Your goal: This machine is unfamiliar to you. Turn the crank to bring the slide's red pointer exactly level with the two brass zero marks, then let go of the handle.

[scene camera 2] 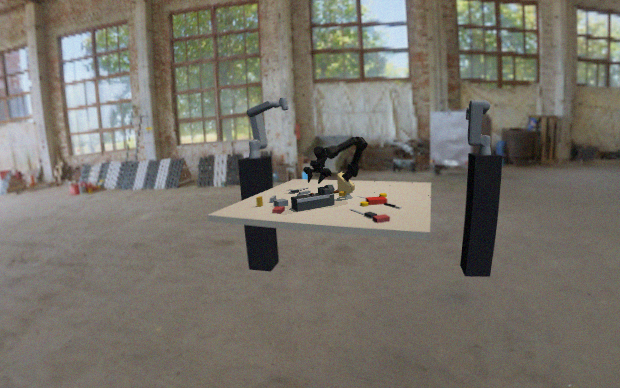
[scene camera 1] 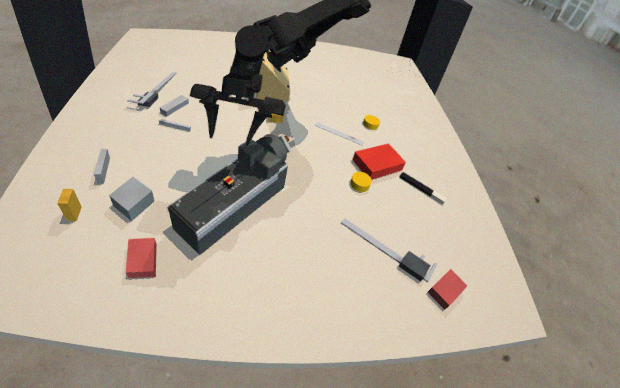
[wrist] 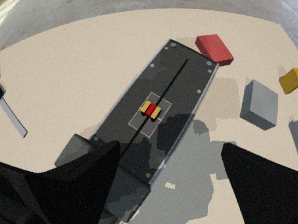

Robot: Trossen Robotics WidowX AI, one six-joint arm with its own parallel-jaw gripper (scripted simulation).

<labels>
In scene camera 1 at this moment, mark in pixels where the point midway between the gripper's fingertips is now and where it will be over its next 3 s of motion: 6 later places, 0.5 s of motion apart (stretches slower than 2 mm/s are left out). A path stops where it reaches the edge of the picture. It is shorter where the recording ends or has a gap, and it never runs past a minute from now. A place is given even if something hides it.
My gripper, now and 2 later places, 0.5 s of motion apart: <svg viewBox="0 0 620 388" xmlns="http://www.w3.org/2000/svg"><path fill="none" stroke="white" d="M228 141L229 124L229 120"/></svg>
</labels>
